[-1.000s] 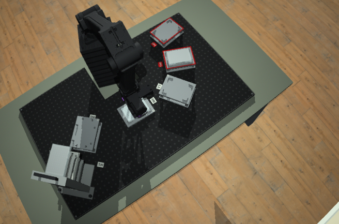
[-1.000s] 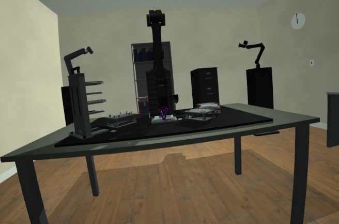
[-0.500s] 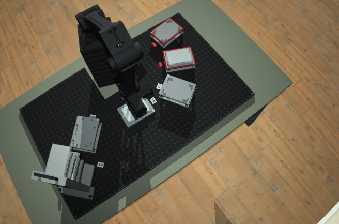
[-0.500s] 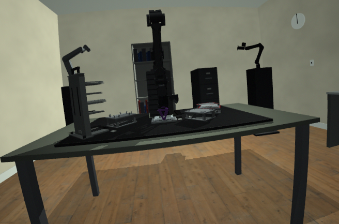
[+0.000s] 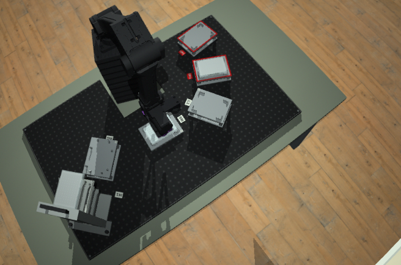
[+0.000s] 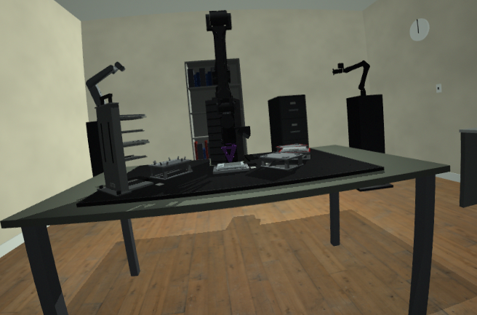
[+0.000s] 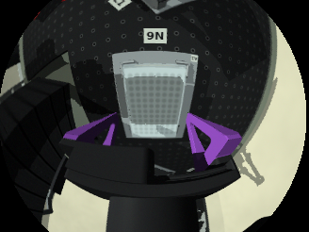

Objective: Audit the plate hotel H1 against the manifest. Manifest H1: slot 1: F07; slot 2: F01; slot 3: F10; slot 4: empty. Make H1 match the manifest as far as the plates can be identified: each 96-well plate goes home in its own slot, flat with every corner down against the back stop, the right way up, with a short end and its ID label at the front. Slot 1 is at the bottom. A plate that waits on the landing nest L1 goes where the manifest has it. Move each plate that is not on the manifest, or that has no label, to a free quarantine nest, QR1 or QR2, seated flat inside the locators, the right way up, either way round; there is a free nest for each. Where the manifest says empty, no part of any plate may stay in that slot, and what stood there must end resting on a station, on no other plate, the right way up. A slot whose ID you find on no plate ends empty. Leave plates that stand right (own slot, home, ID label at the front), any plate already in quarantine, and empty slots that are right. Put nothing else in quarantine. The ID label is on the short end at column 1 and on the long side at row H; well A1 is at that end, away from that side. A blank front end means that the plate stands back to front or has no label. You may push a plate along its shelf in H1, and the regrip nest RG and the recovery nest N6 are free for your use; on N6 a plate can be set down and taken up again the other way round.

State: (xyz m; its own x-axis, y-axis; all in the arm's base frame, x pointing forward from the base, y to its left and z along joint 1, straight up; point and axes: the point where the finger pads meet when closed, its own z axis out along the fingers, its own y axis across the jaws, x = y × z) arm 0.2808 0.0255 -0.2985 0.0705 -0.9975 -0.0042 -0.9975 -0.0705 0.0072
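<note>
Now: the recovery nest N6 5 cm below my hand. From my hand the other things lie so: N6 tag (11 cm to the left, 5 cm below); landing nest L1 (2 cm ahead, 24 cm to the left, 1 cm below); regrip nest RG (1 cm ahead, 28 cm to the right).
</note>
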